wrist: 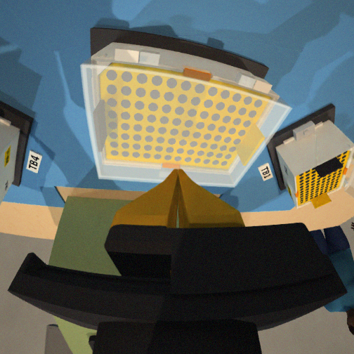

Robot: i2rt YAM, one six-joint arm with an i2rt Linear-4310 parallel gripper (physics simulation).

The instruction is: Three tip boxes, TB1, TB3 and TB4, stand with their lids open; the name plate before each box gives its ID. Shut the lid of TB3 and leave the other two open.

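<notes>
The large middle box [185, 120] has a yellow rack with grey round spots, seen through a clear lid [165, 173] whose outline spans over it. I cannot tell how far down the lid is. No name plate for this box shows; the other two plates read TB4 [33, 162] and TB1 [264, 172]. Box TB1 [310, 187] stands at the right, with a pale clear part above its orange rack. A part of box TB4 [8, 162] shows at the left edge. My gripper [177, 175] is shut and empty, its tips at the near edge of the middle lid in view.
A green panel [77, 225] lies partly behind my gripper body. A beige strip [22, 220] runs along the edge of the blue surface [55, 85]. Dark bars stand behind the boxes. A dark blue and teal object [336, 272] shows at the lower right.
</notes>
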